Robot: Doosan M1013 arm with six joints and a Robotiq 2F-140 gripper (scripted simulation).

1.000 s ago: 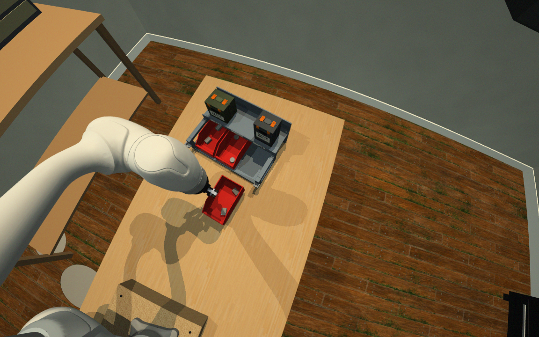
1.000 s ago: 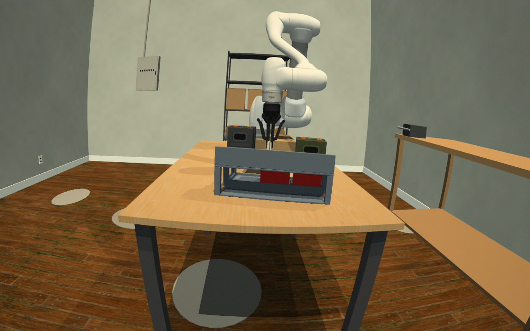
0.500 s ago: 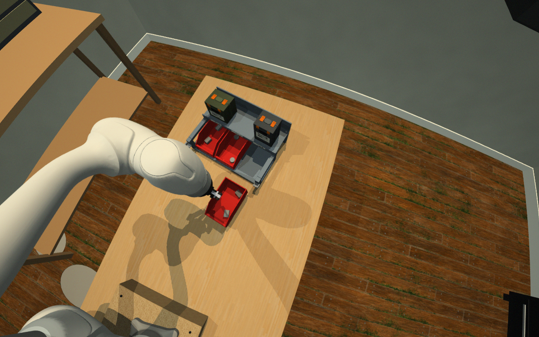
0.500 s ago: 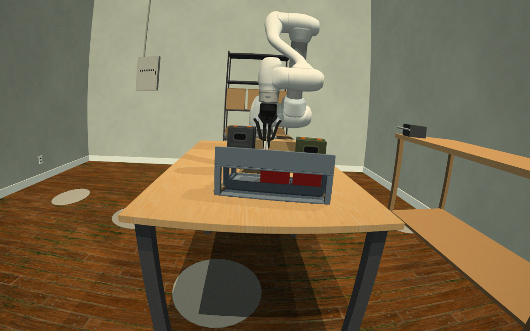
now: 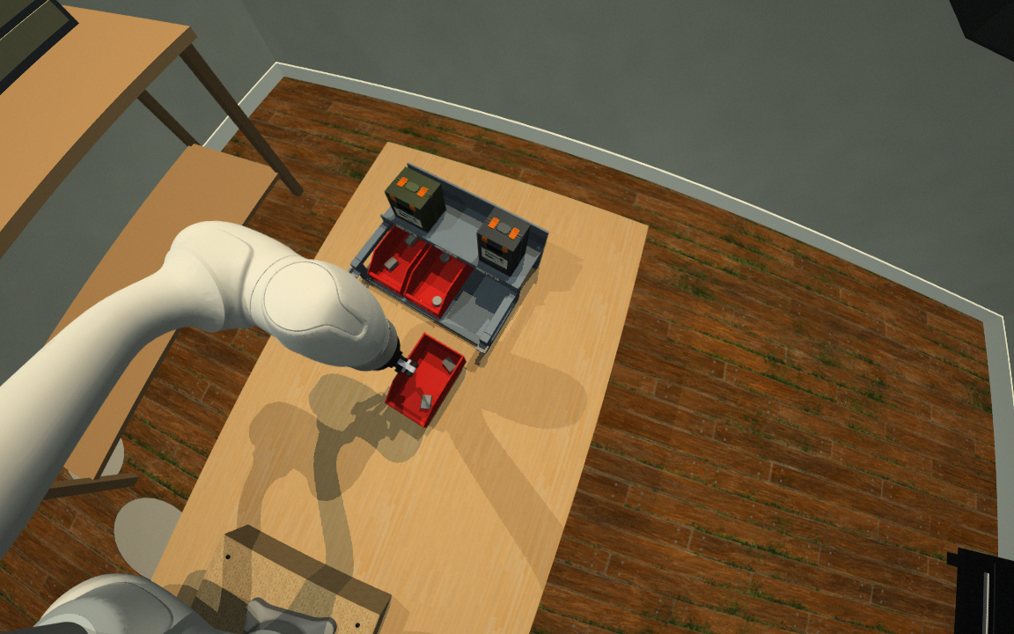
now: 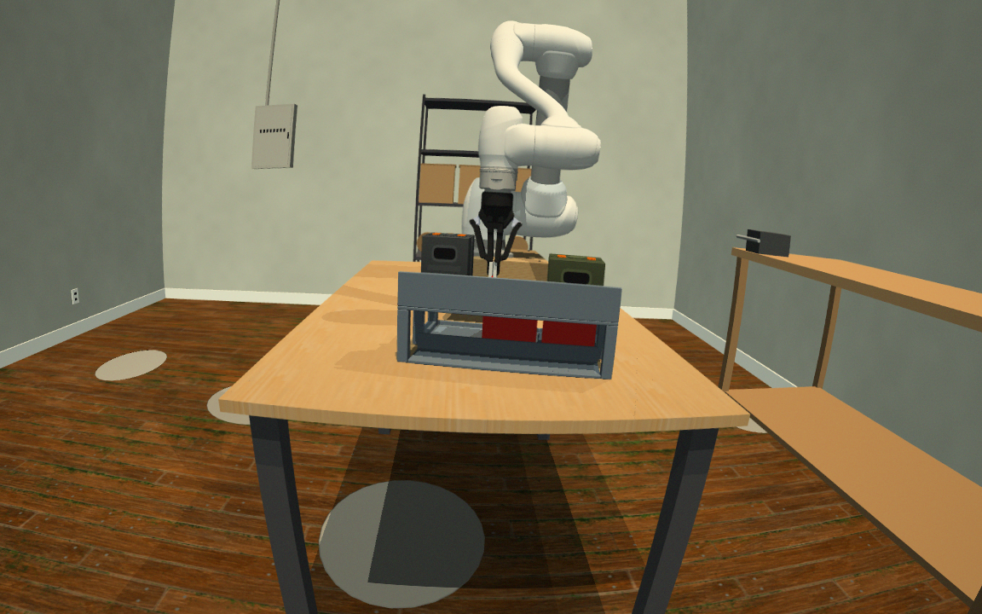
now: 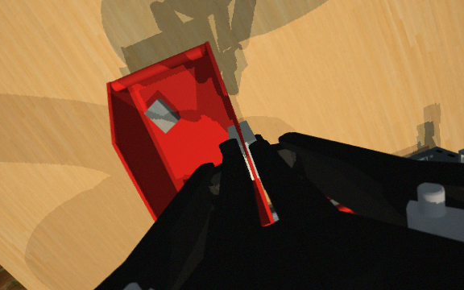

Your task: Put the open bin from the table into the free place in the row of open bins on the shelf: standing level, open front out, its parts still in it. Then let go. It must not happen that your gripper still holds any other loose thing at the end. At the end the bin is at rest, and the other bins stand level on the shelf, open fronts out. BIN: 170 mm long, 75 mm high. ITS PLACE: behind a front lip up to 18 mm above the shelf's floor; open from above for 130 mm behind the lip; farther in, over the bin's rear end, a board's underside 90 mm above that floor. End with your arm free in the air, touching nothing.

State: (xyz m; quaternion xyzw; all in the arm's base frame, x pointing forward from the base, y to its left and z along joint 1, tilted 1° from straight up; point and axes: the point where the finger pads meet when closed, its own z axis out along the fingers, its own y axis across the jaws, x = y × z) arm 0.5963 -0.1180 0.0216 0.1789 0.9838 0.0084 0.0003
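Right now my hand is 150 mm short of the front lip, 100 mm above it and 10 mm to the right of it.
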